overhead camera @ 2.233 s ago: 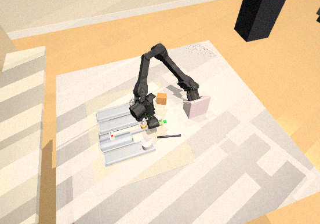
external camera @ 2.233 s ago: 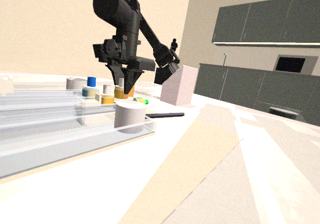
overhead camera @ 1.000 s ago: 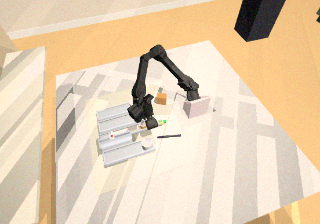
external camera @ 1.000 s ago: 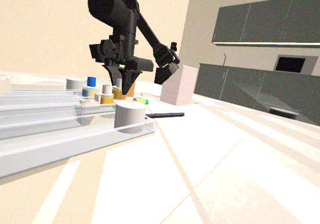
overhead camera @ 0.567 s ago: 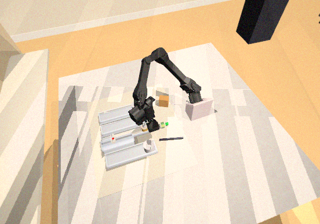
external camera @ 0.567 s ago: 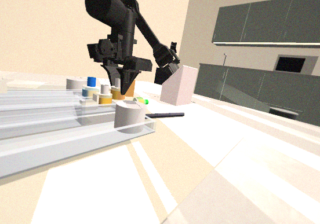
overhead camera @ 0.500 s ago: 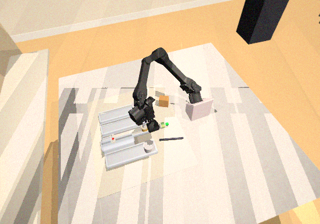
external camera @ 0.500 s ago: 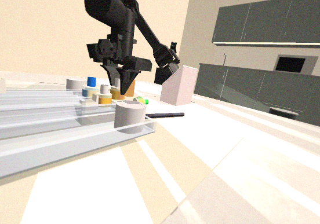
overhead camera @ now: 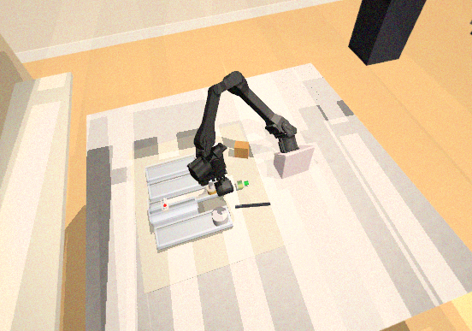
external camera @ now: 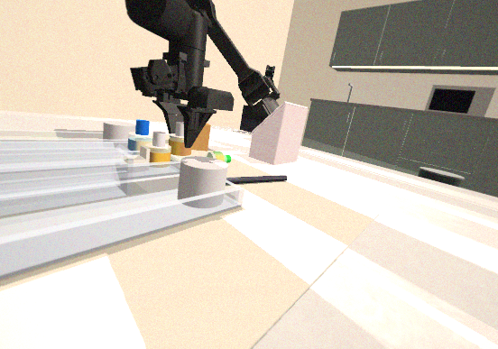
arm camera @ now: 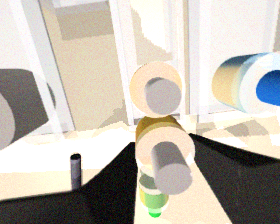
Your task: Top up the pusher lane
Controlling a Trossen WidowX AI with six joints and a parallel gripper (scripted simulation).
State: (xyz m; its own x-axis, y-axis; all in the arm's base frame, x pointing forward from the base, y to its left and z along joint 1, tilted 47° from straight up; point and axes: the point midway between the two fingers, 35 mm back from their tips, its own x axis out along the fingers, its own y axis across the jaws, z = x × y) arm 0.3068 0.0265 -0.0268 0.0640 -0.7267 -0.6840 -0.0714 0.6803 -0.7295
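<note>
Now: the lane rack 170 mm ahead of my gripper tip, 30 mm to the left of it and 30 mm below it. Also, from my gripper tip: black rod (100 mm to the left, 100 mm behind, 40 mm below); red dot (220 mm ahead, 50 mm to the left, 20 mm above).
</note>
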